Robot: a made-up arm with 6 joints. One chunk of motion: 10 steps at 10 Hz.
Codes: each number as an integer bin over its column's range. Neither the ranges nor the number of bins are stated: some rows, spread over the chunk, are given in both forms.
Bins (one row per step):
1: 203 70 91 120 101 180
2: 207 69 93 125 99 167
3: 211 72 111 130 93 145
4: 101 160 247 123 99 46
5: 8 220 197 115 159 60
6: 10 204 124 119 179 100
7: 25 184 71 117 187 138
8: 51 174 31 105 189 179
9: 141 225 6 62 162 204
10: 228 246 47 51 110 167
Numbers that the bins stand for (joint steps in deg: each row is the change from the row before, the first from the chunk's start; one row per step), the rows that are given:
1: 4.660 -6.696 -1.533 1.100 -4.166 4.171
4: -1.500 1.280 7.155 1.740 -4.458 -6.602
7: -6.090 3.407 -2.646 0.460 8.380 0.794
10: 6.169 8.902 -3.983 -13.620 -2.853 3.125
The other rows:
2: 4.901 -6.785 -1.421 2.167 -4.458 3.125
3: 5.143 -6.519 -0.419 3.233 -5.333 1.357
5: -7.117 6.598 4.370 0.033 4.295 -5.476
6: -6.996 5.180 0.305 0.887 7.213 -2.261
8: -4.520 2.521 -4.874 -2.100 8.672 4.090
9: 0.915 7.041 -6.266 -11.273 4.733 6.100

